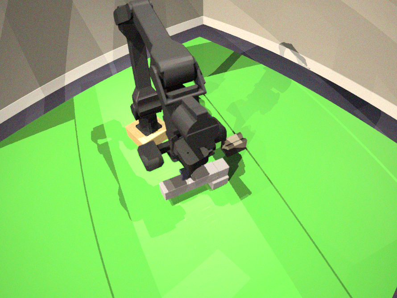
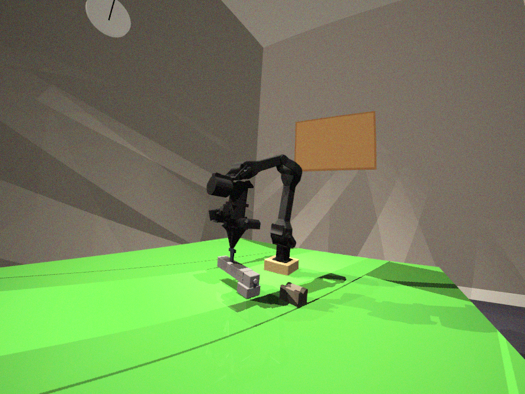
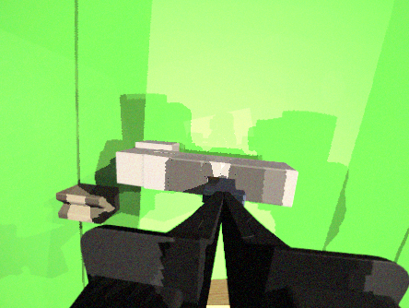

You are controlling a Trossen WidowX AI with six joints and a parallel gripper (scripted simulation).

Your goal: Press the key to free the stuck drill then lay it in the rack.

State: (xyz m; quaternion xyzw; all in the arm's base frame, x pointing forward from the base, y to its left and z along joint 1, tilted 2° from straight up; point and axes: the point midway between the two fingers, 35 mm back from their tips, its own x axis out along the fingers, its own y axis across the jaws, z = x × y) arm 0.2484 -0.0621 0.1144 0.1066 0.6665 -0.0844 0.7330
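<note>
Now: gripper tip 4 cm above the blue key. The rest, counted from my gripper tip: drill: 1 cm ahead, 6 cm to the left, 7 cm below; rack: 3 cm behind, 21 cm to the left, 10 cm below.
</note>
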